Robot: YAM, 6 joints.
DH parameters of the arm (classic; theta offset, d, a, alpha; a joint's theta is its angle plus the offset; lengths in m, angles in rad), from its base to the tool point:
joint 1: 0 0.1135 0.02 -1.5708
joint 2: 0 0 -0.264 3.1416
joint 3: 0.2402 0 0.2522 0
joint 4: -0.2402 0 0.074 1.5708
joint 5: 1.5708 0 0 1.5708
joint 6: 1.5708 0.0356 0 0
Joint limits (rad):
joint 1: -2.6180..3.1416
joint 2: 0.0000..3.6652
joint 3: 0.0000..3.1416
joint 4: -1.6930..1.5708
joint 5: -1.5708..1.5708
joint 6: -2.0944..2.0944
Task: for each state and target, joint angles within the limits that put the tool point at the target. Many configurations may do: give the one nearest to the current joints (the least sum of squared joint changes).
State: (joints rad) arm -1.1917 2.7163 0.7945 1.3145 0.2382 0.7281
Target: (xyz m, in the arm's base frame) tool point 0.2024 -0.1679 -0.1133
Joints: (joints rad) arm -0.6695 2.7780 0.6555 1.2907 0.1706 0.7281
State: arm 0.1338 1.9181 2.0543 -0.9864 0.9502 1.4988
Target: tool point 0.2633 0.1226 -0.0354
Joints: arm 0.5274 2.5841 1.2585 -1.0811 0.8426 1.4988
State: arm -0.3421 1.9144 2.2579 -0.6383 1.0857 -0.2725
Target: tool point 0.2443 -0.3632 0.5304
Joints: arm -0.9135 2.1203 2.6213 -0.2738 0.9283 -0.2725
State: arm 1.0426 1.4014 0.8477 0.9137 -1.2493 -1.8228
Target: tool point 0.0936 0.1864 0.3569
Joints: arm 0.9398 1.0415 0.6769 0.9621 -1.3096 -1.8228
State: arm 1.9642 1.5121 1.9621 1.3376 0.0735 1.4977
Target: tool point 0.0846 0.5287 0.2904
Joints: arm 1.4189 2.3334 1.7974 1.1114 0.1027 1.4977
